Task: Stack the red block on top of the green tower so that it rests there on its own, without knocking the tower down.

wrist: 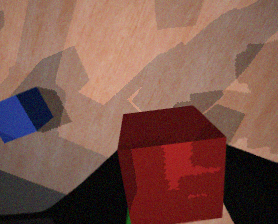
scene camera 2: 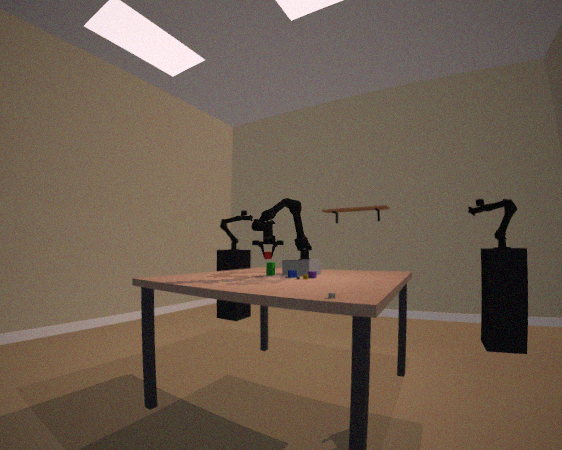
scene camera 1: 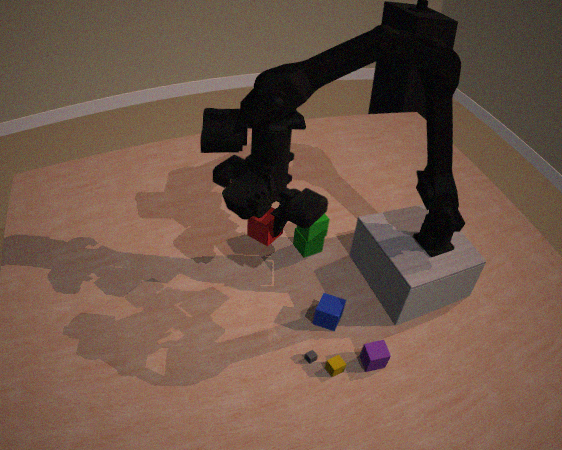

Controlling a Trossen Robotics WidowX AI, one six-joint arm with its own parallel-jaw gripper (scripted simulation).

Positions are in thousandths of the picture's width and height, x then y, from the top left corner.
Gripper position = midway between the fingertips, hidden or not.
My gripper (scene camera 1: 472, 510) carries a red block (scene camera 1: 465, 510). Further things: a blue block (scene camera 1: 586, 690).
The red block shows as well in the wrist view (wrist: 631, 708). My gripper also shows in the wrist view (wrist: 588, 667).
